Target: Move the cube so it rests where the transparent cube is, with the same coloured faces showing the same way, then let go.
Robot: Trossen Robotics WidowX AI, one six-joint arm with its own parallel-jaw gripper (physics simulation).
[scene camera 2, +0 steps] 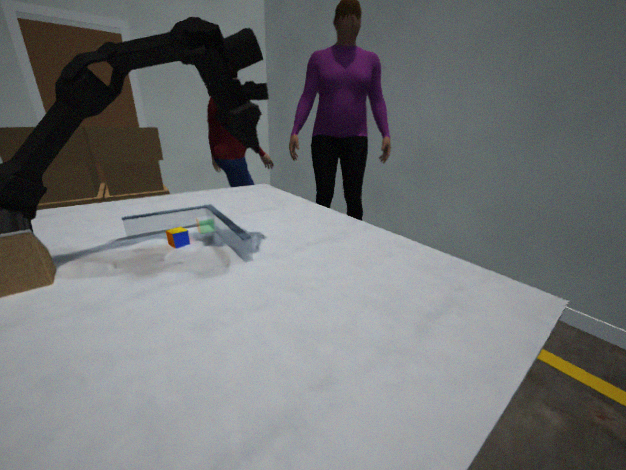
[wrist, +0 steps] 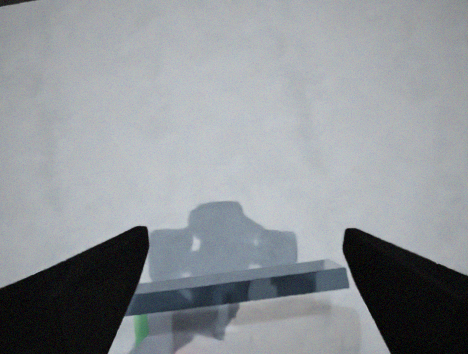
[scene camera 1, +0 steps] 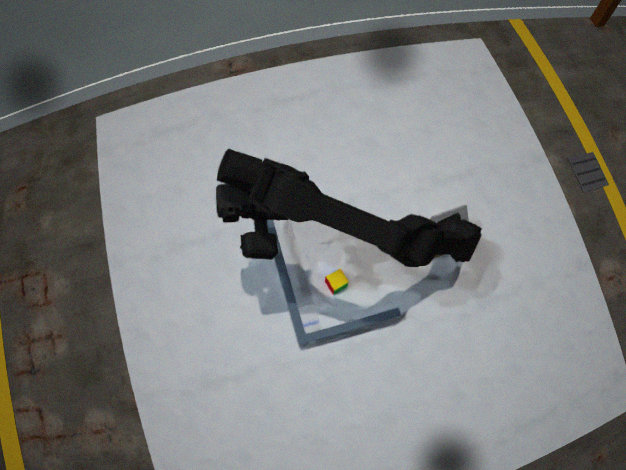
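Where they show: gripper, fingertip midpoint: point(scene camera 2: 253, 150) point(wrist: 246, 237) point(scene camera 1: 240, 229); arm's base, link origin: point(scene camera 2: 6, 245) point(scene camera 1: 450, 228).
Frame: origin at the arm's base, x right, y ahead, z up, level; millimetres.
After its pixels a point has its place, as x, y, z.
Note:
The solid cube point(scene camera 1: 336, 281) @(6, 299, -44) point(scene camera 2: 177, 237) @(30, 288, -56) rests on the white table inside the corner of a low wall. Its top is yellow; red and green sides show in scene camera 1, orange and blue sides in scene camera 2. The transparent cube point(scene camera 1: 311, 323) @(-59, 390, -63) point(scene camera 2: 205, 225) @(-20, 382, -61) stands nearer the wall corner, with a faint blue strip in scene camera 1 and a pale green side in scene camera 2. My gripper point(scene camera 2: 256, 147) @(133, 464, 156) point(wrist: 246, 237) @(133, 464, 156) is open and empty, high above the table and beyond the wall from the solid cube. The solid cube does not show clearly in the wrist view.
A low blue-grey wall point(scene camera 1: 288, 283) @(40, 404, -24) point(scene camera 2: 227, 222) @(92, 398, -25) point(wrist: 240, 295) @(106, 396, -24) forms an L around the cubes' side of the table point(scene camera 1: 212, 384) @(-105, 665, -85) point(scene camera 2: 303, 328) @(460, 331, -85) point(wrist: 225, 110) @(146, 615, -84). A green strip shows behind it at the wrist view's lower left. Two people stand beyond the table.

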